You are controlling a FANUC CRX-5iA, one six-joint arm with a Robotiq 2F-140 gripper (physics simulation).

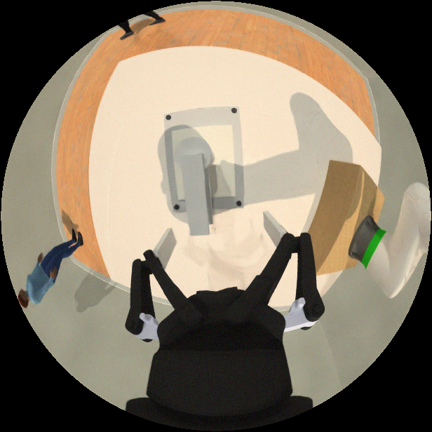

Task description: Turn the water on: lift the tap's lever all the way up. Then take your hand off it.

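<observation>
The tap (194, 150) stands on a grey plate (239, 155) with dark bolts at its corners. Its round top is pale grey. A long, flat grey lever (196, 200) runs from the top towards the gripper, and part of a darker bar shows beneath its right side. How high the lever is tilted is hard to tell from above. My gripper (217, 227) is open and empty, with its fingers wide apart. The lever's near end lies close to the line between the fingertips, nearer the left one; neither finger appears to touch it.
A brown block (336, 215) stands on the cream table top (150, 80) at the right, beside a white robot arm part (407, 245) with a green ring. Shadows fall across the table. A person in blue (42, 282) is at the lower left, and dark legs (126, 31) show at the top.
</observation>
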